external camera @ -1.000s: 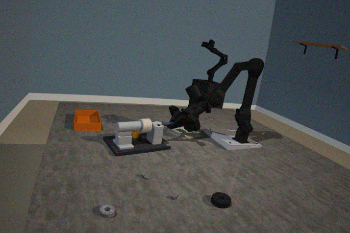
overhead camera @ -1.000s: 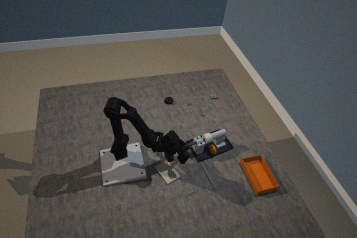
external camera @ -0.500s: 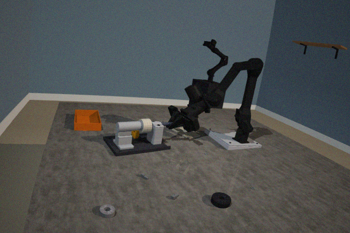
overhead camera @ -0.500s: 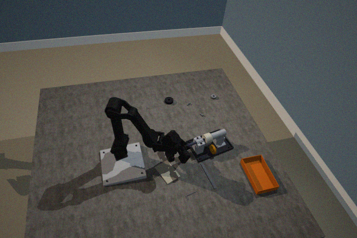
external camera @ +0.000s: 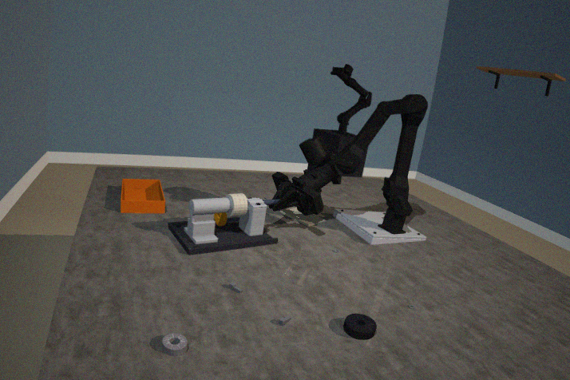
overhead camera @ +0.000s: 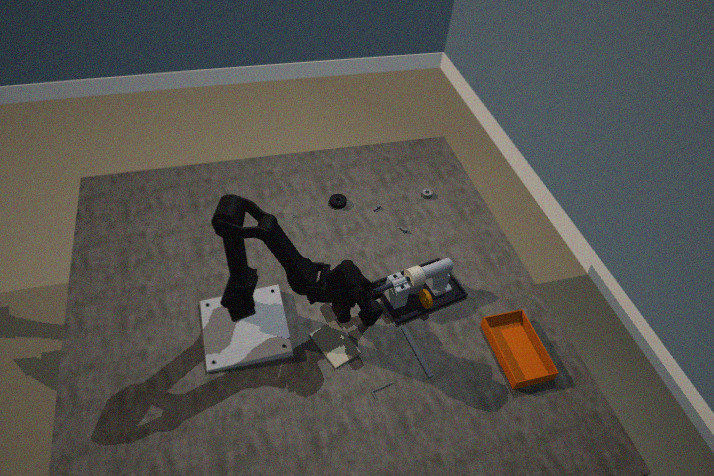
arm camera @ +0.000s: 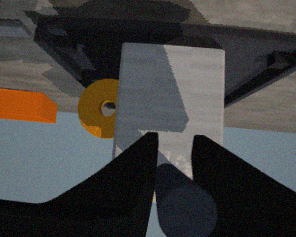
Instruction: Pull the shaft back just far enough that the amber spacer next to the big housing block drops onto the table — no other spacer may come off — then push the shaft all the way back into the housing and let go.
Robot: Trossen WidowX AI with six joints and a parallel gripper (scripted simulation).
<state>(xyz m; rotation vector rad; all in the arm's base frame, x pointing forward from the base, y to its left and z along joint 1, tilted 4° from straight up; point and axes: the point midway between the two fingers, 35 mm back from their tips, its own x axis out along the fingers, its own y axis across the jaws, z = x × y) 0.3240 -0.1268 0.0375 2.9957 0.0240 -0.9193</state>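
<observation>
The dark shaft is 6 cm ahead of my gripper tip and 2 cm above it. The rest, counted from my gripper tip: amber spacer 12 cm ahead, 5 cm to the right, 3 cm below; then pale card 16 cm behind, 6 cm to the right, 6 cm below; then thin bar 17 cm to the right, 6 cm below, 3 cm ahead.
</observation>
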